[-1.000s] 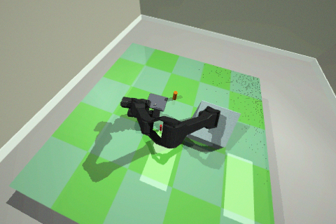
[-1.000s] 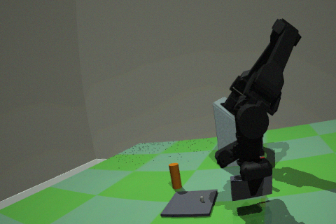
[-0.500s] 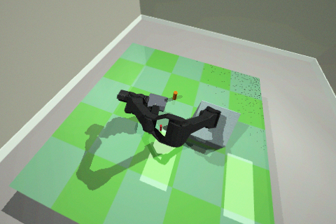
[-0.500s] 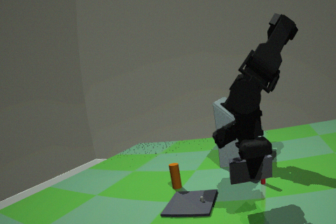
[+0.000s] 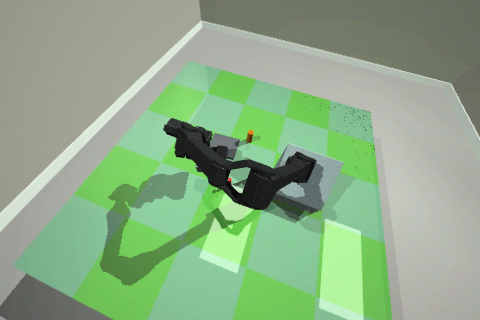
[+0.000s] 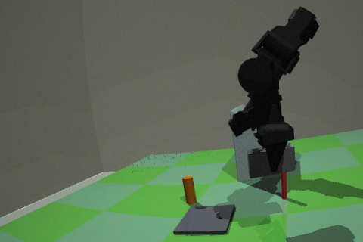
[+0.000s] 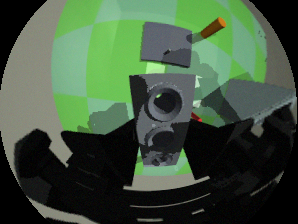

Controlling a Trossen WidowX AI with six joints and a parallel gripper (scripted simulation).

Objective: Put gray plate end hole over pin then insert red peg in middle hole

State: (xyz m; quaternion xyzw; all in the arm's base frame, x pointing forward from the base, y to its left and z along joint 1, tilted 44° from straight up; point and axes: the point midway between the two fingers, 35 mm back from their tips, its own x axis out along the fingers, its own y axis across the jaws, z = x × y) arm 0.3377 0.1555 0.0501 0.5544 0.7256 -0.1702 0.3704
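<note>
Now: gripper tip 150 mm to the left of the base and 120 mm above it. From my gripper tip the other things lie so: red peg: 120 mm behind, 90 mm below; then orange cylinder: 260 mm to the right, 100 mm behind, 90 mm below; then gray plate: 30 mm above.
</note>
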